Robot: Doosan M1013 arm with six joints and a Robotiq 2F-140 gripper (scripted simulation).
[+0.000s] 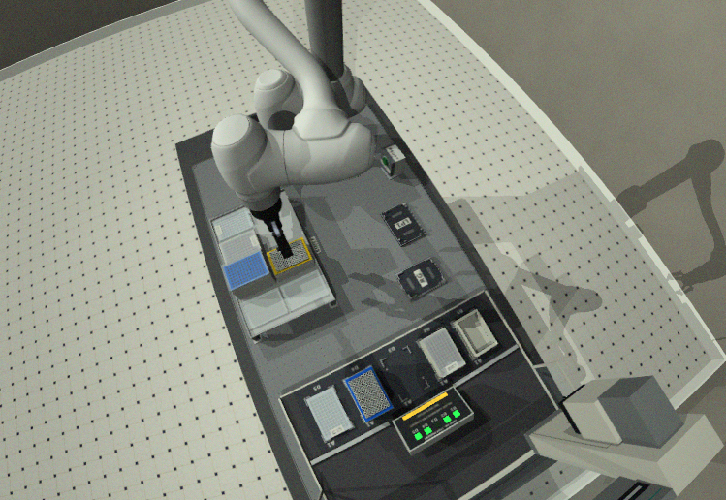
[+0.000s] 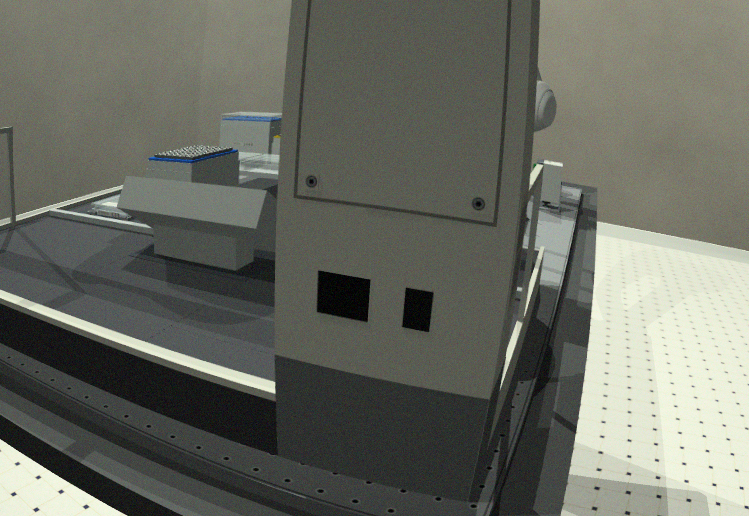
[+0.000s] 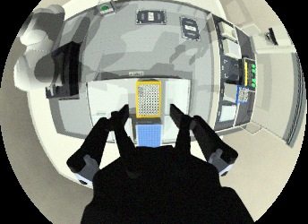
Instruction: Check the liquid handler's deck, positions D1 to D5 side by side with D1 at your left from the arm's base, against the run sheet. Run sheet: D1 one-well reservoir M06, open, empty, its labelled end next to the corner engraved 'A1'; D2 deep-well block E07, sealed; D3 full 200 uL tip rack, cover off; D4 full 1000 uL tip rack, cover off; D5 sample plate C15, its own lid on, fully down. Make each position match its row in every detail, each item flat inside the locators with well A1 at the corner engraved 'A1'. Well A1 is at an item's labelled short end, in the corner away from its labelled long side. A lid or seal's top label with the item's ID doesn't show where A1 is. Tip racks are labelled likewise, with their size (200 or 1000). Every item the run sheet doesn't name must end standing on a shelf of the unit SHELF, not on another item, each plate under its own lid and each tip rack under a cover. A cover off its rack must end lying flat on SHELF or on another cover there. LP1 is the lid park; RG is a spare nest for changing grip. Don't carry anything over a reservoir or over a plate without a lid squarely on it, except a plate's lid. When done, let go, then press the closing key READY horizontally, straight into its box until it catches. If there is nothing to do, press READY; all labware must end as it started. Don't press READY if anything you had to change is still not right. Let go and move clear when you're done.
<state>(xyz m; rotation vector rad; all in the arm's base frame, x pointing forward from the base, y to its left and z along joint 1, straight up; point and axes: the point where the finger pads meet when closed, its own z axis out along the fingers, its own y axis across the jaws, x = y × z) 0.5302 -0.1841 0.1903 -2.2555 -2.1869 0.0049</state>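
Now: the yellow-rimmed tip rack 1 cm behind my hand, 1 cm to the left of it and 15 cm below it. Also, from my hand: blue-rimmed tip rack 48 cm ahead, 3 cm to the left, 14 cm below; shelf unit 5 cm behind, 7 cm to the right, 20 cm below; spare nest 23 cm ahead, 36 cm to the left, 25 cm below.
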